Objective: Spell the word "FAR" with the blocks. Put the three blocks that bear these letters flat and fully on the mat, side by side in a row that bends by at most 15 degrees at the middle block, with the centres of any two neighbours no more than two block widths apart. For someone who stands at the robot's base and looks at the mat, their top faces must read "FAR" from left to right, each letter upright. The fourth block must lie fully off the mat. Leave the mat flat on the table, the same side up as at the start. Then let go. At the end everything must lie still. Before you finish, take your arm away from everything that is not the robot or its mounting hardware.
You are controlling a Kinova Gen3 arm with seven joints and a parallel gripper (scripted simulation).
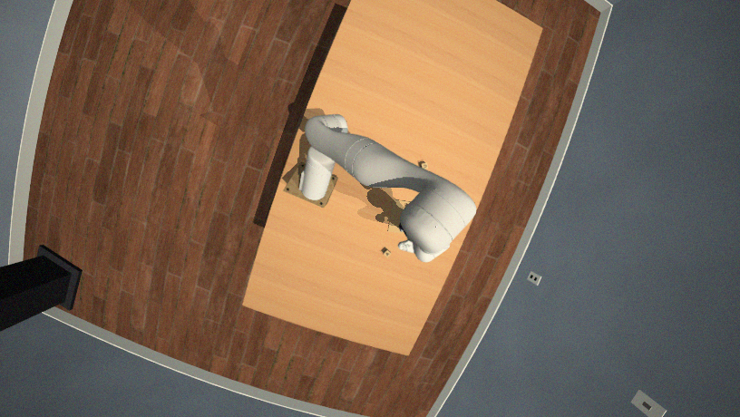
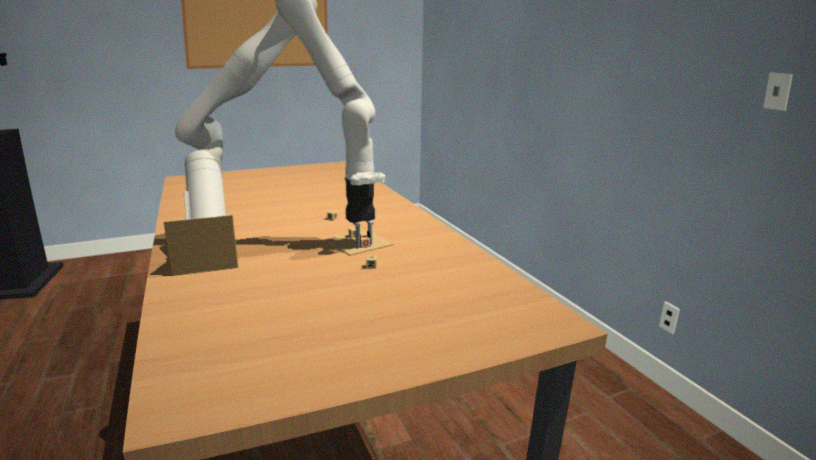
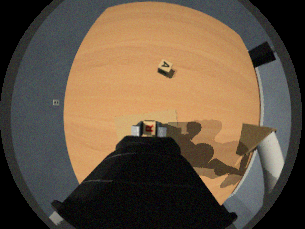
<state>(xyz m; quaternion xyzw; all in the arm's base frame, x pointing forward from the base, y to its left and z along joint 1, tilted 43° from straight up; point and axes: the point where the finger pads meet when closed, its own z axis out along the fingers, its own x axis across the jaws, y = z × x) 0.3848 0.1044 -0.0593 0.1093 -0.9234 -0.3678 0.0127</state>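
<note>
Right now my hand is 40 mm to the right of the tan mat, 20 mm above it and 10 mm past it.
</note>
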